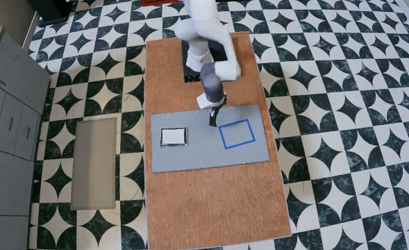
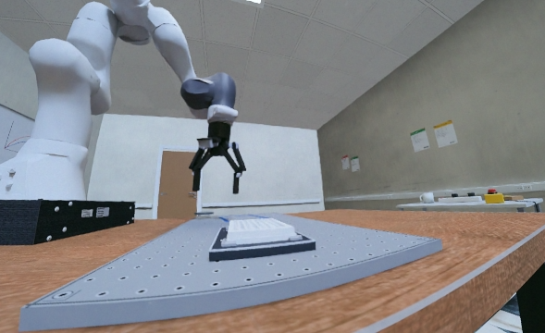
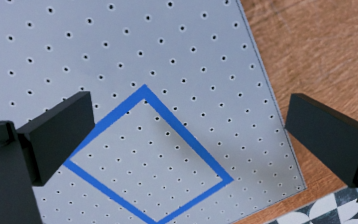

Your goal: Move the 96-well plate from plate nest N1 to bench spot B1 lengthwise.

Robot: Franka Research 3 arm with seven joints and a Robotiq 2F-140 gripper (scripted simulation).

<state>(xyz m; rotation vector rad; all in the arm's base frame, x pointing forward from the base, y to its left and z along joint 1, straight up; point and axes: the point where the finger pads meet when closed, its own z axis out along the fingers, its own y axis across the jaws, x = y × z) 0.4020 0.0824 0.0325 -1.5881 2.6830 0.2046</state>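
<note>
My gripper is now 28 cm to the left of the white 96-well plate, 8 cm short of it and 8 cm above it. Also, from my hand: dark plate nest (28 cm to the right, 10 cm below, 8 cm ahead).
</note>
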